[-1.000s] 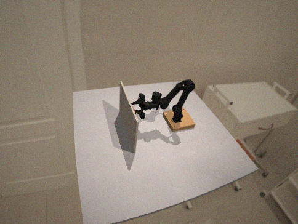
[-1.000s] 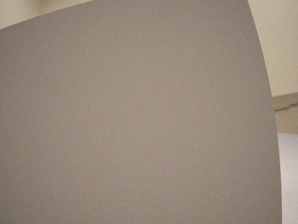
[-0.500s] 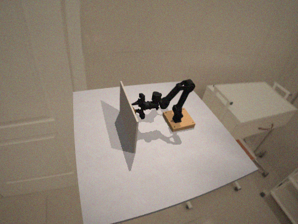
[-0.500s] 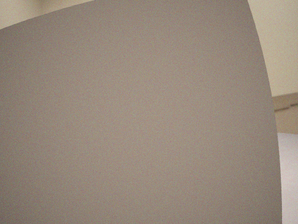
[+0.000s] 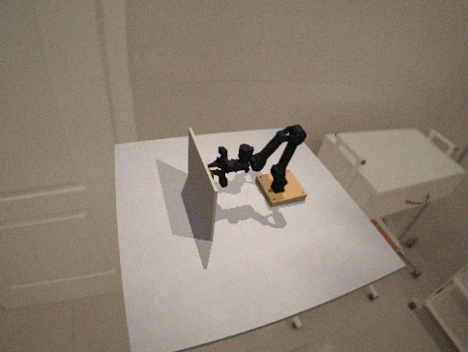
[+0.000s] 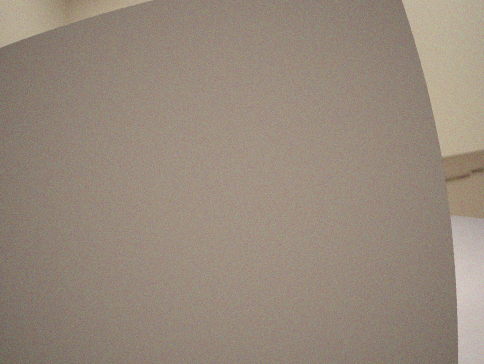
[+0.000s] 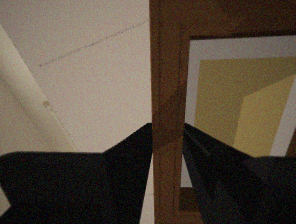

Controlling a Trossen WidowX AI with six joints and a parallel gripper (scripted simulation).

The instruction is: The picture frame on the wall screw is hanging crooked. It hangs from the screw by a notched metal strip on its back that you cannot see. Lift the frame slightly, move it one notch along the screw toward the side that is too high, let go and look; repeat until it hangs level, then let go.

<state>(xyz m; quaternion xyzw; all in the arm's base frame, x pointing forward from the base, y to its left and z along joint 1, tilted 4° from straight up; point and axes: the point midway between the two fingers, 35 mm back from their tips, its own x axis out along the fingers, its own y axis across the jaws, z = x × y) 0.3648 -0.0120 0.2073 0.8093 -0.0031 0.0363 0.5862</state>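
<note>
The picture frame lies 5 cm below my gripper tip, 2 cm to the left of it and 1 cm ahead of it. Round my gripper tip: wall panel 7 cm below, 2 cm ahead, 1 cm to the left.
</note>
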